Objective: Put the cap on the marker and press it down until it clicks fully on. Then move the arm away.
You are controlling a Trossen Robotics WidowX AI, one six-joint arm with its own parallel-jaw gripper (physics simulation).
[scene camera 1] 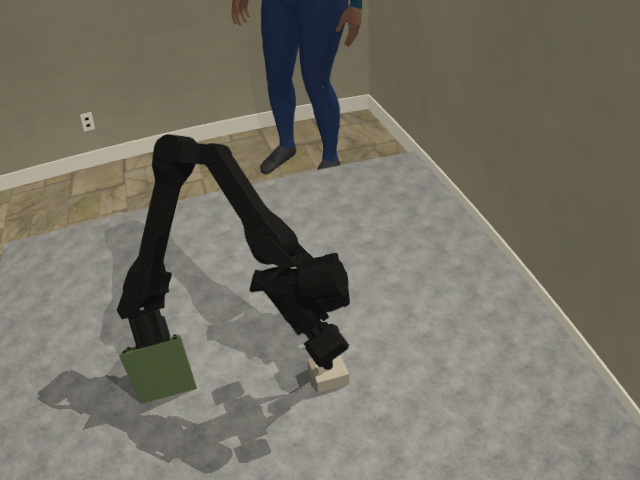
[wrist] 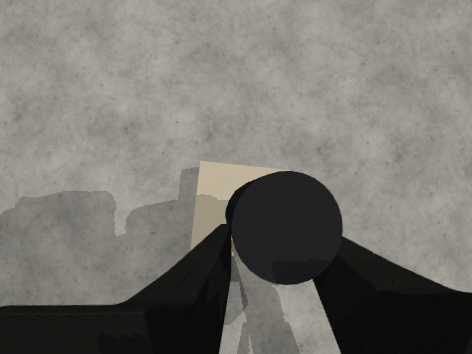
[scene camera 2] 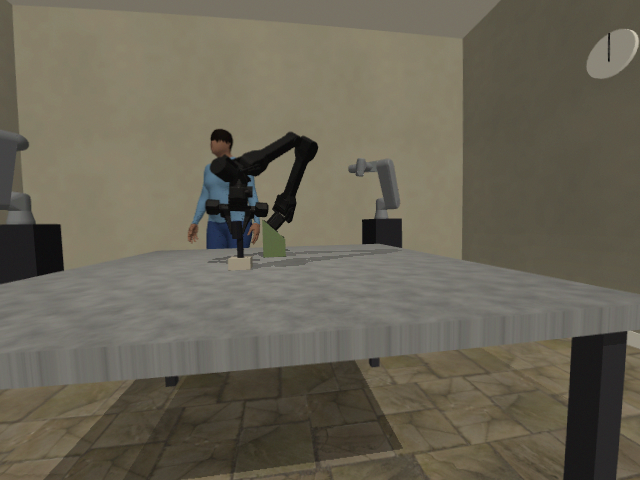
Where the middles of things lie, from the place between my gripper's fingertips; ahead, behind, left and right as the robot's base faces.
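Scene:
There's the beige block [scene camera 1: 338, 376], and my hand is 1 cm to the right of it and 9 cm above it. The black cap [wrist: 286, 226] is 1 cm ahead of my hand and 1 cm above it. Of the things named here, the black cap is the nearest to my hand, going by their middles.

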